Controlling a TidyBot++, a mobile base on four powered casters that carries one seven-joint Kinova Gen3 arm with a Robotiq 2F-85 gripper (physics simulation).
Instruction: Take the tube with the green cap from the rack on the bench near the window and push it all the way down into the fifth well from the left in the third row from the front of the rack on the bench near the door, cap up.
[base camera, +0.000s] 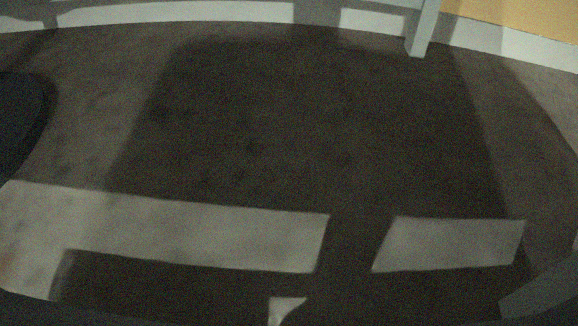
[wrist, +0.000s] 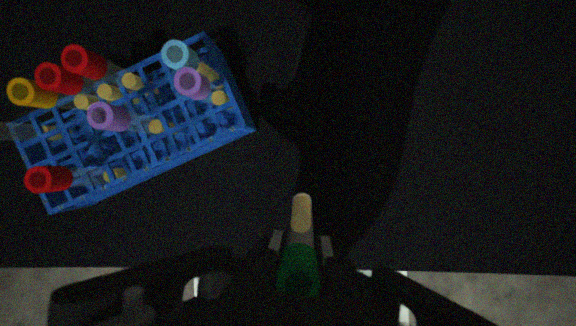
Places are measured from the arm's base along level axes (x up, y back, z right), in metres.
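Pixels of known places: gripper, fingertip midpoint: (wrist: 299, 250).
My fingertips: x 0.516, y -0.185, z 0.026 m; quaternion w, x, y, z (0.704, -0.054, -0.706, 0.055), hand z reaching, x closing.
Observation:
Ahead of a thing's pixels: the offset from my fingertips to its top centre. "spot": to the spot under its first point. Level surfaces: height alone.
My gripper (wrist: 299, 250) is shut on the green-capped tube @(dx +0.044, dy -0.009, dz +0.001 m) (wrist: 299, 270) in the wrist view. The cap is nearest the camera, and the amber lower end points away from it, clear of the rack. A blue rack @(dx -0.093, dy -0.087, dz -0.154 m) (wrist: 148, 167) lies at the upper left, turned at an angle, with the gripper off its lower right side. It holds tubes with red caps @(spot: dx -0.031, dy -0.114, dz -0.166 m) (wrist: 49, 76), a yellow cap @(spot: dx -0.031, dy -0.104, dz -0.186 m) (wrist: 21, 92), purple caps @(dx -0.031, dy -0.108, dz -0.071 m) (wrist: 188, 82) and a light blue cap @(dx -0.031, dy -0.127, dz -0.078 m) (wrist: 175, 54). Which bench this is, and the fifth well in the third row, I cannot tell. Gripper and racks do not show in the base view.
The rack stands on a dark bench top @(dx -0.150 m) (wrist: 200, 215), whose edge crosses low in the wrist view, with pale floor beyond. In the base view, a dark rounded object (base camera: 20, 120) is at the left edge, and a light post (base camera: 422, 30) stands by the far wall.

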